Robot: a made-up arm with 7 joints. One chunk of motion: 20 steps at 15 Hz.
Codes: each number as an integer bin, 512 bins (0 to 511) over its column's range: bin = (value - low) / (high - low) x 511, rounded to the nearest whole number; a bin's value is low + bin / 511 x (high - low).
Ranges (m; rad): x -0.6..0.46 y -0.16..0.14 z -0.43..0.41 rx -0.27..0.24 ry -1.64..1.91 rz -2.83..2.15
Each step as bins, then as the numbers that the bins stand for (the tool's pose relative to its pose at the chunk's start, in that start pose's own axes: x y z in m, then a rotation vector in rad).
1 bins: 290 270 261 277 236 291
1 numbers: 0.0016 -0.0015 -0.0010 0.0065 -0.0005 0.0060
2 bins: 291 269 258 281 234 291
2 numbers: 0.0036 -0.0021 -0.0059 0.0105 -0.0144 0.0060
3 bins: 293 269 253 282 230 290
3 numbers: 0.0078 -0.0021 -0.0141 0.0114 -0.0422 -0.0038
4 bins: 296 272 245 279 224 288
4 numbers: 0.0140 -0.0003 -0.0273 0.0085 -0.0838 -0.0233
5 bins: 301 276 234 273 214 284
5 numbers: 0.0244 0.0020 -0.0453 0.0025 -0.1533 -0.0623
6 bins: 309 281 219 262 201 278
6 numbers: 0.0410 0.0050 -0.0700 -0.0085 -0.2436 -0.1207
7 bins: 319 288 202 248 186 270
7 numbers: 0.0617 0.0091 -0.0979 -0.0225 -0.3478 -0.1987
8 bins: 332 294 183 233 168 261
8 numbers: 0.0887 0.0126 -0.1292 -0.0375 -0.4729 -0.2864
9 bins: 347 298 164 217 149 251
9 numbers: 0.1198 0.0150 -0.1604 -0.0534 -0.6049 -0.3839
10 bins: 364 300 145 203 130 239
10 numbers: 0.1551 0.0161 -0.1916 -0.0674 -0.7369 -0.5008
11 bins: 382 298 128 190 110 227
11 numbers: 0.1924 0.0150 -0.2196 -0.0804 -0.8758 -0.6177
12 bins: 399 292 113 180 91 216
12 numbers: 0.2277 0.0114 -0.2442 -0.0904 -1.0078 -0.7250
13 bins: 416 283 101 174 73 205
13 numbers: 0.2629 0.0061 -0.2640 -0.0963 -1.1329 -0.8322
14 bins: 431 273 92 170 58 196
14 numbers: 0.2941 0.0003 -0.2788 -0.1003 -1.2371 -0.9199
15 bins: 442 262 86 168 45 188
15 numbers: 0.3169 -0.0062 -0.2886 -0.1023 -1.3274 -0.9978
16 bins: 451 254 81 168 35 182
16 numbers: 0.3355 -0.0109 -0.2968 -0.1023 -1.3968 -1.0563
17 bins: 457 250 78 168 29 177
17 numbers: 0.3480 -0.0132 -0.3018 -0.1023 -1.4385 -1.1050
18 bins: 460 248 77 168 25 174
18 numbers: 0.3542 -0.0144 -0.3034 -0.1023 -1.4663 -1.1343
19 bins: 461 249 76 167 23 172
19 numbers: 0.3563 -0.0138 -0.3051 -0.1033 -1.4802 -1.1538
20 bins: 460 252 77 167 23 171
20 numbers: 0.3542 -0.0121 -0.3034 -0.1033 -1.4802 -1.1635
